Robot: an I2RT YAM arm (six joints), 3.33 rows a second.
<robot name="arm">
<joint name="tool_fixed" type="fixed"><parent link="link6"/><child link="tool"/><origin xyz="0 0 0" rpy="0 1.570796 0"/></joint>
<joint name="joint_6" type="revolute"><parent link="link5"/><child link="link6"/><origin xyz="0.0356 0 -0.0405" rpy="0 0 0"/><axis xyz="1 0 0"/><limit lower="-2.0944" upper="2.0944"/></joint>
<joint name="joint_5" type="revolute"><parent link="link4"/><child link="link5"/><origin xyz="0.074 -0.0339 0.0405" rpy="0 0 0"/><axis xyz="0 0 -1"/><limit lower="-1.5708" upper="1.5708"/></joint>
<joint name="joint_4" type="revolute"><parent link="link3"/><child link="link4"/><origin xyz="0.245 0.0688 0.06" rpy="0 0 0"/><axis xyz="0 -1 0"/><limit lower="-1.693" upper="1.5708"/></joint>
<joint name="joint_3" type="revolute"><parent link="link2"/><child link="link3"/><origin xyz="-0.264 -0.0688 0" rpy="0 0 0"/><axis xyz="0 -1 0"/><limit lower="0" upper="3.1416"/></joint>
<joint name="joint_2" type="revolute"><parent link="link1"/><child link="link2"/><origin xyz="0.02 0.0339 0.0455" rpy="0 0 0"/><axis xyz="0 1 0"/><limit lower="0" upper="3.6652"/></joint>
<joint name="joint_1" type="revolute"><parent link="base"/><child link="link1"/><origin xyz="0 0 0.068" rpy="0 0 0"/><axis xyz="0 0 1"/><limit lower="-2.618" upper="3.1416"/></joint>
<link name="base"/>
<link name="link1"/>
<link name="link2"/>
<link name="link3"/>
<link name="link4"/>
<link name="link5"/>
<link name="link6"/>
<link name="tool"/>
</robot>
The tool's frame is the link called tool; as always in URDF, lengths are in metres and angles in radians.
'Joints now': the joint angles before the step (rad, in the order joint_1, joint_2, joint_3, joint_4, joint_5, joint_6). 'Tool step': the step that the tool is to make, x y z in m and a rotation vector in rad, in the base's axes. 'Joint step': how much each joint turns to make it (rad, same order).
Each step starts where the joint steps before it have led.
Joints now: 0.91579 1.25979 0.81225 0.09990 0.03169 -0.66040
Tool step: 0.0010 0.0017 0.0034 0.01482 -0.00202 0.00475
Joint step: -0.00002 0.00447 0.01143 0.00587 -0.00698 0.00540
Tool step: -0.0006 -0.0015 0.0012 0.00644 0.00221 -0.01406
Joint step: -0.00012 -0.00780 -0.00187 -0.00247 0.01132 0.00993
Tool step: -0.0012 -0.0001 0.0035 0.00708 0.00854 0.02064
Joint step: 0.00027 -0.00636 0.00977 -0.01581 -0.02287 0.00386
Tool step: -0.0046 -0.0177 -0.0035 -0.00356 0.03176 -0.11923
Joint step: -0.01433 -0.06669 -0.04583 -0.04656 0.09107 0.05696
